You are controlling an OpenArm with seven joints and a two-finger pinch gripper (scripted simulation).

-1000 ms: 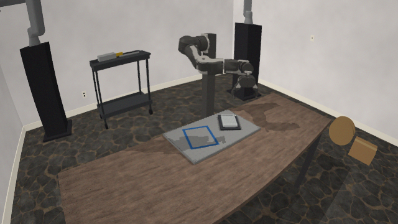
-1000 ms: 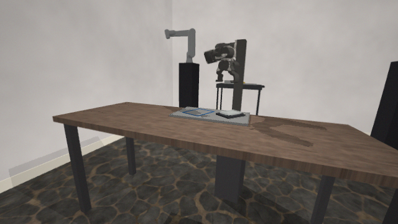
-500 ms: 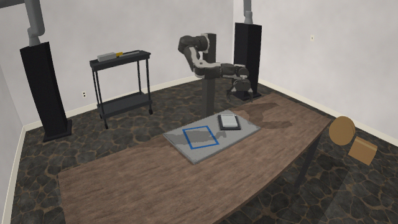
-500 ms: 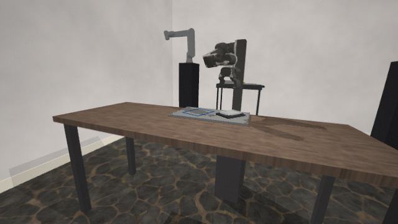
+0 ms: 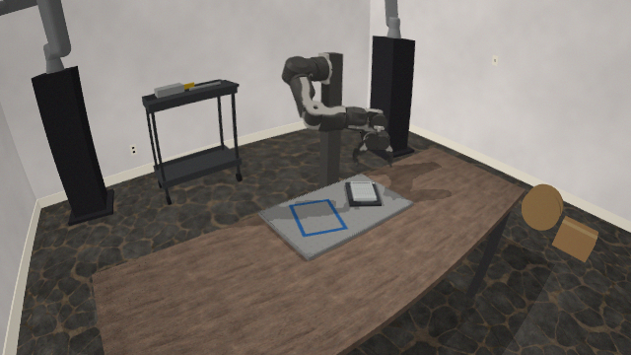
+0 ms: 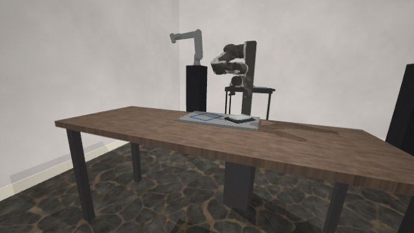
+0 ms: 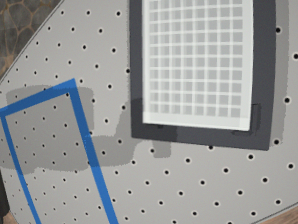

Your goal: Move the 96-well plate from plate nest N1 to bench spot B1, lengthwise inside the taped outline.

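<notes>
Right now my hand is 50 mm past the white 96-well plate and 130 mm above it. Also, from my hand: black plate nest (50 mm behind, 150 mm below).
</notes>
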